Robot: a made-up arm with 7 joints.
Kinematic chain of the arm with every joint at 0, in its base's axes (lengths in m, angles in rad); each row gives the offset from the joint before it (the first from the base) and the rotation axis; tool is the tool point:
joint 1: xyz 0 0 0.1 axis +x
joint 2: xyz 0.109 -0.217 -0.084 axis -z
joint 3: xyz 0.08 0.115 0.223 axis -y
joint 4: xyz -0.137 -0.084 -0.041 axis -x
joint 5: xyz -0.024 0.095 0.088 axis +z
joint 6: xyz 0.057 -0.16 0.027 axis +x
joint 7: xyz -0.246 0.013 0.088 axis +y
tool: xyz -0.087 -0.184 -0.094
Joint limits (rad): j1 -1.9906..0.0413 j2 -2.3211..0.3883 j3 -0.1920..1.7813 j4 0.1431..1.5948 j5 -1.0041..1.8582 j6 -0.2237..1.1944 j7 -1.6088..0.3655
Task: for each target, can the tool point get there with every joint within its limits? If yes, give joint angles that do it. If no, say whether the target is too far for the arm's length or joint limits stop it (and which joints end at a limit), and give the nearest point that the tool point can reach.
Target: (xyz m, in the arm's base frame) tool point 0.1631 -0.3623 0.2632
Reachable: yes | joints -0.3571 -1.0935 1.4741 0.9838 0.8066 0.6212 -0.1567
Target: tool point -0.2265 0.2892 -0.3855
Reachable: no: joint limits stop it (at a limit: joint 1, joint 3, joint 4, joint 5, joint 6, joint 7) | nearest point -0.1599 0.1887 -0.2873 | short by 0.155 m
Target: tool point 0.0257 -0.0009 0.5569
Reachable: yes | joints -1.2409 -0.1389 1.4767 0.4761 1.0644 0.0993 0.0934
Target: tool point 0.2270 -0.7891 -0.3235
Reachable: no: joint limits stop it (at a limit: joint 1, joint 2, joint 5, joint 6, joint 7) | nearest point 0.1942 -0.6506 -0.2038 | short by 0.186 m
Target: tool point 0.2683 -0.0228 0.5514
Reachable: yes | joints -1.0974 -1.2184 0.5082 0.3764 0.5705 -0.0134 -0.5769
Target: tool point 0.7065 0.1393 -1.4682
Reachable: no: too far | nearest point 0.3853 -0.0623 -0.3826 | short by 1.150 m
